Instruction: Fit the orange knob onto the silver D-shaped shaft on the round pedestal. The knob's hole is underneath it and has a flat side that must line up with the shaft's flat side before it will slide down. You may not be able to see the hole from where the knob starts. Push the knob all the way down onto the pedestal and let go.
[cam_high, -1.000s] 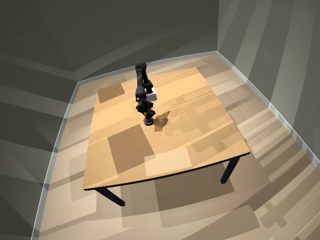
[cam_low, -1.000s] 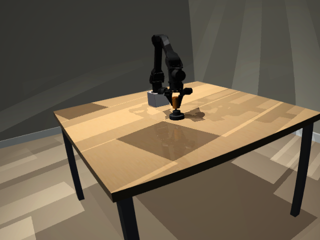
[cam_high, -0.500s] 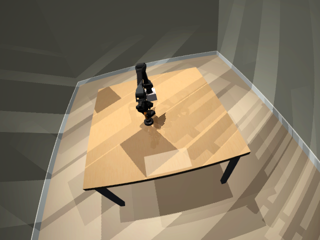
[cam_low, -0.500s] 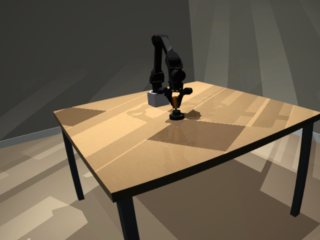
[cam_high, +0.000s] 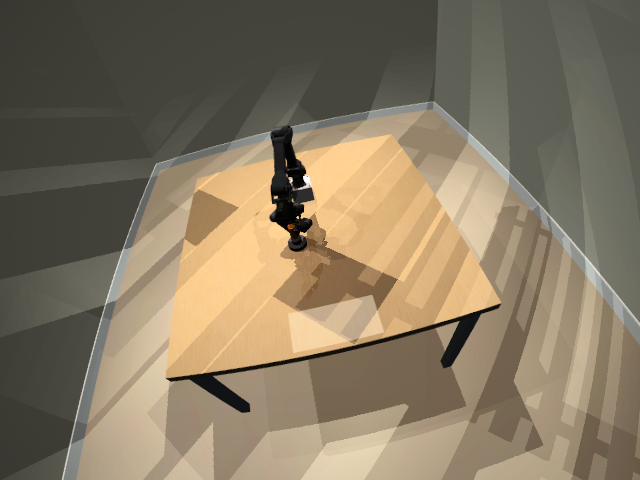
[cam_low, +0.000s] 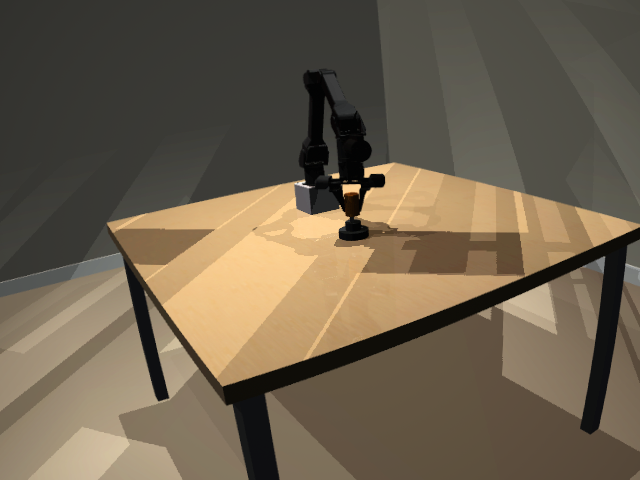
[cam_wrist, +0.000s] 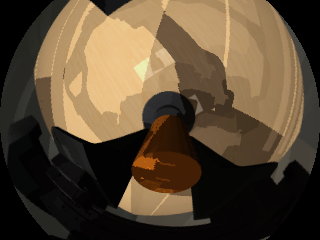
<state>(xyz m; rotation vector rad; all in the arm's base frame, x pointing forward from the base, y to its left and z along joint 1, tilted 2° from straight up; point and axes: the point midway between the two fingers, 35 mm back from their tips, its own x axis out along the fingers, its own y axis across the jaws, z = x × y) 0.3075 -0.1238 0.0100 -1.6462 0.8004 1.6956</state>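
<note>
Right now my gripper tip is 30 mm below the orange knob. Round my gripper tip: round pedestal (40 mm below).
</note>
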